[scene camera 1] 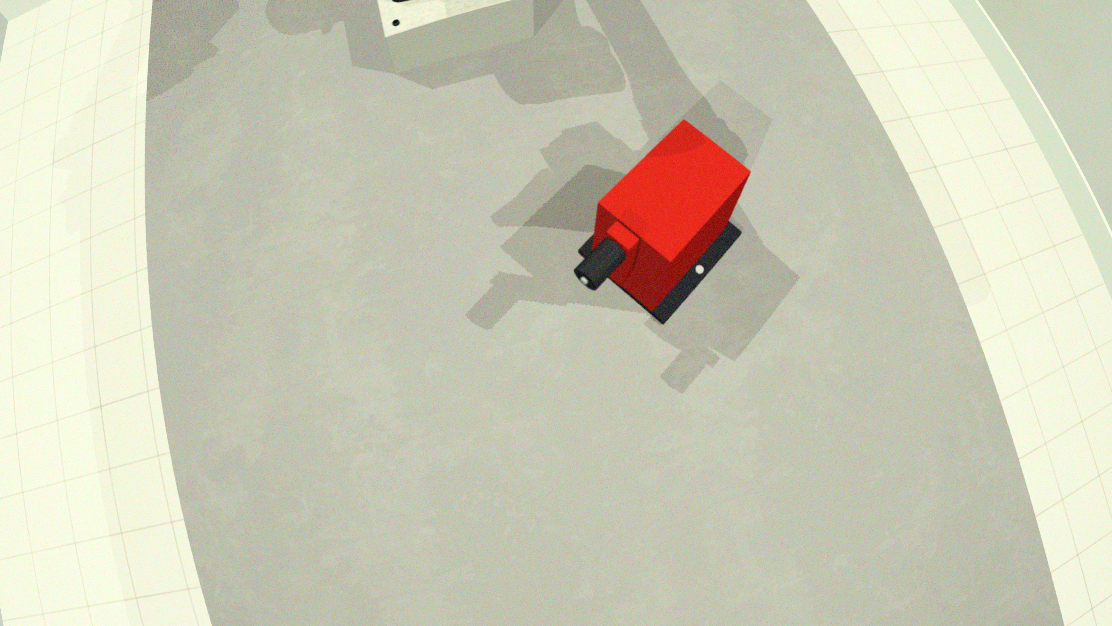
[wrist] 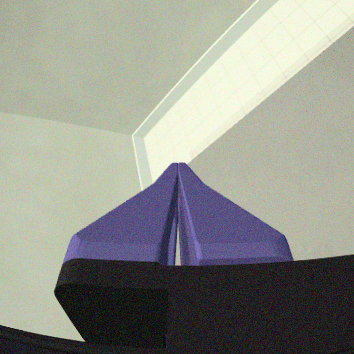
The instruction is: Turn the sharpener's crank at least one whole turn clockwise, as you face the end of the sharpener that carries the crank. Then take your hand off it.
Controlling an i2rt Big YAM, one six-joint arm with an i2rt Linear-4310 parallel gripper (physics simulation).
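Frame: origin at the arm's base, x ahead, y left, z up, level; centimetres.
Seen in the pictures: gripper, fingertip midpoint: (wrist: 177, 174).
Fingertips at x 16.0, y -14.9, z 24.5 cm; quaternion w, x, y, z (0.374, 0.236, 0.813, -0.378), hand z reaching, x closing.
Note:
Pixels of each thing's top centre, then the offset from my fingertips to it. "spot": a spot on its surface instead. Level surfaces: height alone.
- sharpener at a spot on its surface: (scene camera 1: 673, 190) spot: dx +17.8, dy +33.8, dz -19.7 cm
- black cylindrical handle at a spot on its surface: (scene camera 1: 600, 264) spot: dx +24.5, dy +26.9, dz -17.9 cm
- grey surface at its surface level: dz -32.5 cm
The sharpener (scene camera 1: 673, 190) is a red box on a black base plate, in the upper right part of the scene view. Its crank is on the end facing the lower left: a red arm (scene camera 1: 622, 233) stands near the top of that end, with a black cylindrical handle (scene camera 1: 600, 264) pointing out to the lower left. The handle's tip has a pale dot. The sharpener does not show in the wrist view. My gripper (wrist: 177, 174) is shut with nothing between its purple fingertips. The gripper does not show in the scene view, and I cannot tell its distance from the crank.
A pale block (scene camera 1: 459, 46) with a dark hole, partly cut off, stands at the top of the scene view. Shadows, some shaped like an arm, fall around the sharpener. Pale tiled strips (scene camera 1: 62, 311) (wrist: 225, 75) run along the sides of the grey surface (scene camera 1: 505, 466).

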